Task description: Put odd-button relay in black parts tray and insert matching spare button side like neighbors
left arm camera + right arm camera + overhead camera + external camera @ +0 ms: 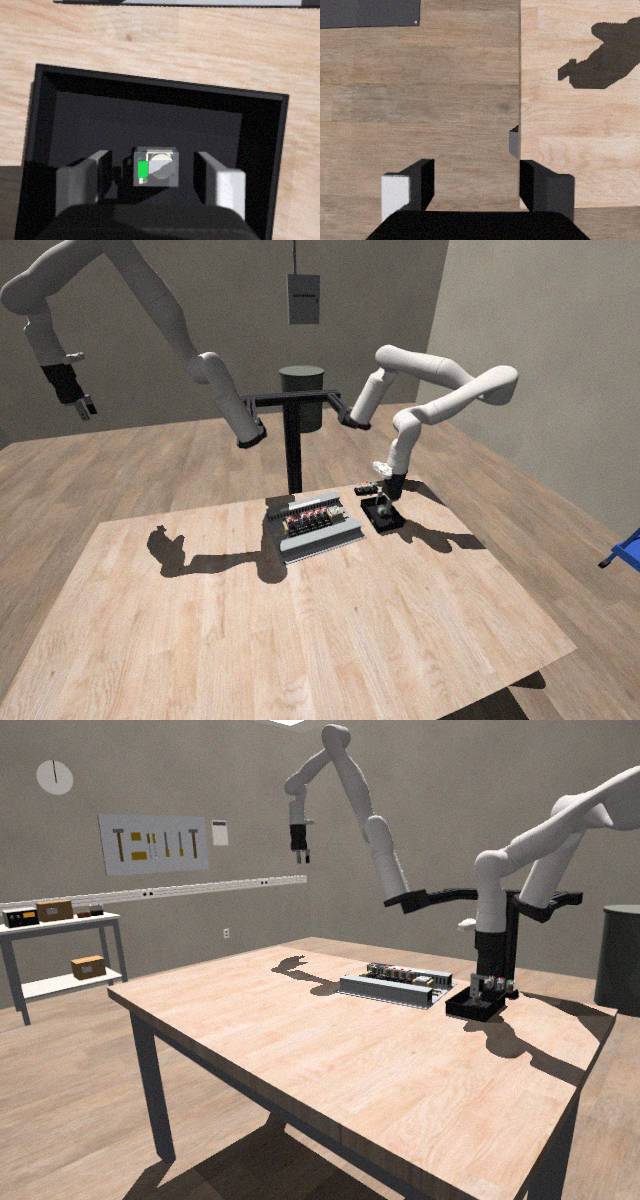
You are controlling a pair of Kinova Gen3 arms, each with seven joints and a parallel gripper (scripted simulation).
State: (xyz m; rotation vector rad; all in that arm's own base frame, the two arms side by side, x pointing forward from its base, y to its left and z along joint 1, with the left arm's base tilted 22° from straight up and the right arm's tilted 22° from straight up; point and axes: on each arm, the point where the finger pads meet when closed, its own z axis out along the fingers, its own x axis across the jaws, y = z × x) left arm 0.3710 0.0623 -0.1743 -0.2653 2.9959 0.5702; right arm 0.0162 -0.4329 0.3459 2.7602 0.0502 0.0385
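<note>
The black parts tray lies 4 cm below my left hand. Round my left hand: spare rack: 16 cm behind, 2 cm to the left, 5 cm below; relay panel: 5 cm behind, 28 cm to the right, 4 cm below.
</note>
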